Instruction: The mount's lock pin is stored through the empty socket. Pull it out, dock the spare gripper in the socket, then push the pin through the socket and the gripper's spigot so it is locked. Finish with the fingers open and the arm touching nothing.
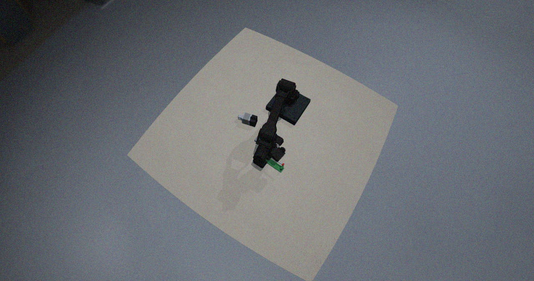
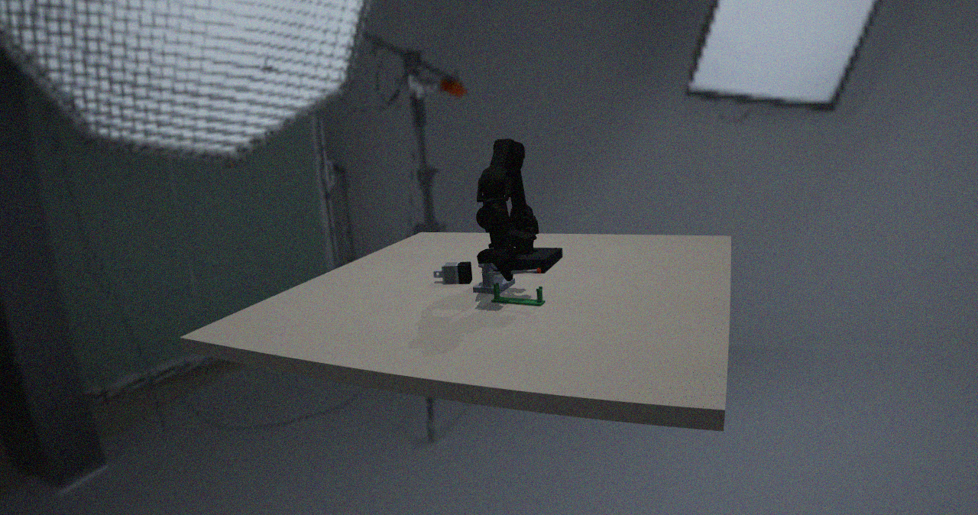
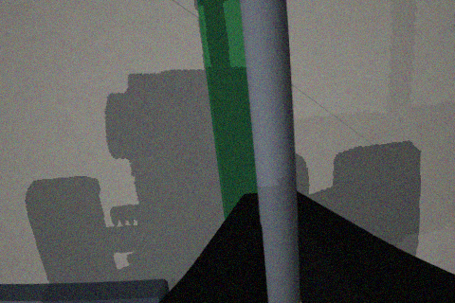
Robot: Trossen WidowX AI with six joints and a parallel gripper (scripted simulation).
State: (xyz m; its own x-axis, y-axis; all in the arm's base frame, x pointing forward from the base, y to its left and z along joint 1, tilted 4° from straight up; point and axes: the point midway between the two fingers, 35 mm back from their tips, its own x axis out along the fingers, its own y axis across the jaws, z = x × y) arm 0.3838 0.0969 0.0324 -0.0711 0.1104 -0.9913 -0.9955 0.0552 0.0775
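Now: gripper tip 40 mm above the green rack and 20 mm to the right of it. Round my gripper tip: grey mount 100 mm behind, 90 mm to the right, 10 mm below; spare gripper 240 mm to the right, 140 mm behind, 30 mm below.
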